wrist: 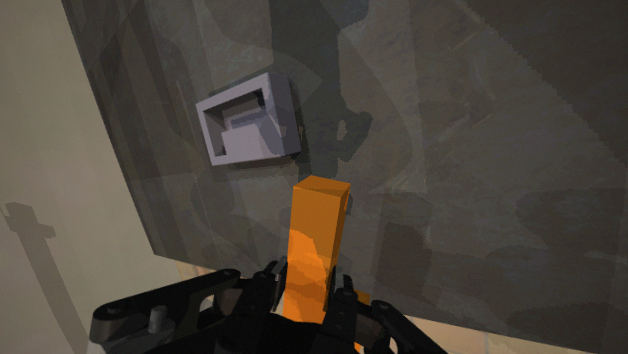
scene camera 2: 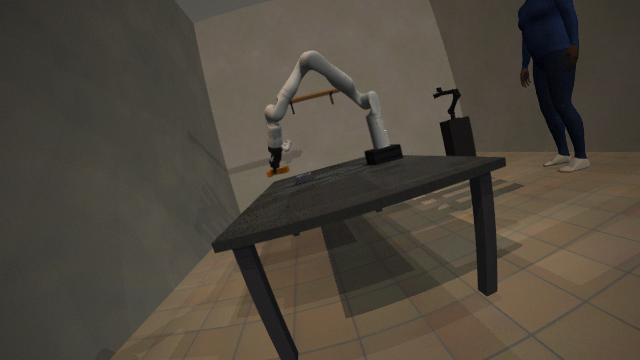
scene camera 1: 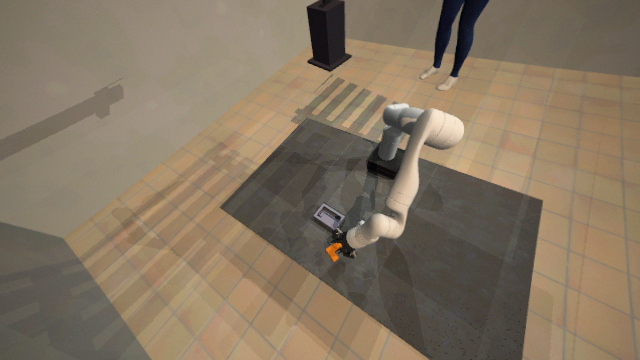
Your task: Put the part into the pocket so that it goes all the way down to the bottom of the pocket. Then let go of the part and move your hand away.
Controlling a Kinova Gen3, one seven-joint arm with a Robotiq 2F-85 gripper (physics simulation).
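The orange L-shaped part is held in the air above the table's edge region. My gripper is shut on one arm of it; the other arm is mostly hidden behind the right finger in the wrist view. The grey block with the pocket sits on the table, ahead and to the left of the part in the wrist view. Its pocket looks L-shaped, around a raised light corner. The part is outside the pocket and apart from the block.
The dark table carries the block and the arm's black base. The table's edge lies close to the gripper. A dark pedestal and a standing person are beyond the table.
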